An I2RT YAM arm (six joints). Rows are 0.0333 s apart.
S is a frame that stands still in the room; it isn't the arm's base.
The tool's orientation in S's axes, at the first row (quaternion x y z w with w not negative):
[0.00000, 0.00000, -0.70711, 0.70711]
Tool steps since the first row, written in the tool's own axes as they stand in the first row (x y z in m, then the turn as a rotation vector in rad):
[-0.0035, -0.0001, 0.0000, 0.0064, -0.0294, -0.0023]
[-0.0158, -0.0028, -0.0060, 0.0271, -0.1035, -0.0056]
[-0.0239, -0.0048, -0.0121, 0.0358, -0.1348, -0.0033]
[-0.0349, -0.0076, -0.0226, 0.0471, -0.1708, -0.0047]
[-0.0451, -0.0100, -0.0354, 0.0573, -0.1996, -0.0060]
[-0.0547, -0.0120, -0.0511, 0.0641, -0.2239, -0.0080]
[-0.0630, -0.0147, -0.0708, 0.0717, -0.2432, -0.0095]
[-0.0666, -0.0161, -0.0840, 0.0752, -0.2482, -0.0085]
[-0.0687, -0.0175, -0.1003, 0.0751, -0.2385, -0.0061]
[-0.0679, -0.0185, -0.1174, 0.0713, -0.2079, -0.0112]
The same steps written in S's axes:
[-0.0001, 0.0035, 0.0000, -0.0294, -0.0064, -0.0023]
[-0.0028, 0.0158, -0.0060, -0.1035, -0.0271, -0.0056]
[-0.0048, 0.0239, -0.0121, -0.1348, -0.0358, -0.0033]
[-0.0076, 0.0349, -0.0226, -0.1708, -0.0471, -0.0047]
[-0.0100, 0.0451, -0.0354, -0.1996, -0.0573, -0.0060]
[-0.0120, 0.0547, -0.0511, -0.2239, -0.0641, -0.0080]
[-0.0147, 0.0630, -0.0708, -0.2432, -0.0717, -0.0095]
[-0.0161, 0.0666, -0.0840, -0.2482, -0.0752, -0.0085]
[-0.0175, 0.0687, -0.1003, -0.2385, -0.0751, -0.0061]
[-0.0185, 0.0679, -0.1174, -0.2079, -0.0713, -0.0112]

